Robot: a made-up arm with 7 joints. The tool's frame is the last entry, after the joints.
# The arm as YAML. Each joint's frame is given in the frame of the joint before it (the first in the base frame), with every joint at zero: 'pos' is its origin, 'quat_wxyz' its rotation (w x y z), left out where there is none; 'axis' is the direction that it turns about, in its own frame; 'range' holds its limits. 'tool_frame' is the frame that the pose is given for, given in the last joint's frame.
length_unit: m
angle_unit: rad
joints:
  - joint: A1
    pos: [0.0, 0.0, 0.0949]
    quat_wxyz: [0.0, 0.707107, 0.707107, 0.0]
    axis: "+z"
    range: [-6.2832, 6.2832]
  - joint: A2
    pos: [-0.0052, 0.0, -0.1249]
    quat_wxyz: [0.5, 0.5, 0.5, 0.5]
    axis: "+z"
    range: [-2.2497, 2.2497]
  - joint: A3
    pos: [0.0, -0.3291, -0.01]
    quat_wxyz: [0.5, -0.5, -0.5, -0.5]
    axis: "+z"
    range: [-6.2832, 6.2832]
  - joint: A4
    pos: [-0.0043, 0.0, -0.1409]
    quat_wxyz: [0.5, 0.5, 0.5, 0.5]
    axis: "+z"
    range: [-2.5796, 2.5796]
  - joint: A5
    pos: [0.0, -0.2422, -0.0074]
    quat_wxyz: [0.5, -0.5, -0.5, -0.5]
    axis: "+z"
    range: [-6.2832, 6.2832]
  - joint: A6
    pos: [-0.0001, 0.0, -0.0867]
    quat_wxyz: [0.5, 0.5, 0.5, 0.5]
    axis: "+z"
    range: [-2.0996, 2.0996]
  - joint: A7
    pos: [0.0, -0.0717, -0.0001]
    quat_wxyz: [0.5, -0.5, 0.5, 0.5]
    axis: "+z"
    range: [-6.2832, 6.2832]
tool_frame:
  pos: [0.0, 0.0, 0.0]
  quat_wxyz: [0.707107, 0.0, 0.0, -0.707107]
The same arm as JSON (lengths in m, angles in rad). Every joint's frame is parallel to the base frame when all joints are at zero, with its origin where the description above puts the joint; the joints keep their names.
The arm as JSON. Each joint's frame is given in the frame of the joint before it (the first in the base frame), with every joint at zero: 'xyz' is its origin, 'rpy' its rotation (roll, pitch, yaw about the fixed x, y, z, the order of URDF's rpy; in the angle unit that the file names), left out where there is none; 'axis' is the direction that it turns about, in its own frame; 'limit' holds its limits. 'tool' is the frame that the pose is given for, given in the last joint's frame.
{
  "units": {
    "length": "m",
    "angle": "rad"
  },
  "joints": [
    {
      "name": "A1",
      "type": "revolute",
      "origin": {
        "xyz": [
          0.0,
          0.0,
          0.0949
        ]
      },
      "axis": [
        0.0,
        0.0,
        -1.0
      ],
      "limit": {
        "lower": -6.2832,
        "upper": 6.2832
      }
    },
    {
      "name": "A2",
      "type": "revolute",
      "origin": {
        "xyz": [
          0.0,
          -0.0052,
          0.1249
        ]
      },
      "axis": [
        0.0,
        1.0,
        0.0
      ],
      "limit": {
        "lower": -2.2497,
        "upper": 2.2497
      }
    },
    {
      "name": "A3",
      "type": "revolute",
      "origin": {
        "xyz": [
          0.0,
          -0.01,
          0.3291
        ]
      },
      "axis": [
        0.0,
        0.0,
        -1.0
      ],
      "limit": {
        "lower": -6.2832,
        "upper": 6.2832
      }
    },
    {
      "name": "A4",
      "type": "revolute",
      "origin": {
        "xyz": [
          0.0,
          -0.0043,
          0.1409
        ]
      },
      "axis": [
        0.0,
        1.0,
        0.0
      ],
      "limit": {
        "lower": -2.5796,
        "upper": 2.5796
      }
    },
    {
      "name": "A5",
      "type": "revolute",
      "origin": {
        "xyz": [
          0.0,
          -0.0074,
          0.2422
        ]
      },
      "axis": [
        0.0,
        0.0,
        -1.0
      ],
      "limit": {
        "lower": -6.2832,
        "upper": 6.2832
      }
    },
    {
      "name": "A6",
      "type": "revolute",
      "origin": {
        "xyz": [
          0.0,
          -0.0001,
          0.0867
        ]
      },
      "axis": [
        0.0,
        1.0,
        0.0
      ],
      "limit": {
        "lower": -2.0996,
        "upper": 2.0996
      }
    },
    {
      "name": "A7",
      "type": "revolute",
      "origin": {
        "xyz": [
          0.0,
          -0.0001,
          0.0717
        ]
      },
      "axis": [
        0.0,
        0.0,
        -1.0
      ],
      "limit": {
        "lower": -6.2832,
        "upper": 6.2832
      }
    }
  ],
  "tool": {
    "origin": {
      "xyz": [
        0.0,
        0.0,
        0.0
      ],
      "rpy": [
        3.1416,
        0.0,
        0.0
      ]
    }
  }
}

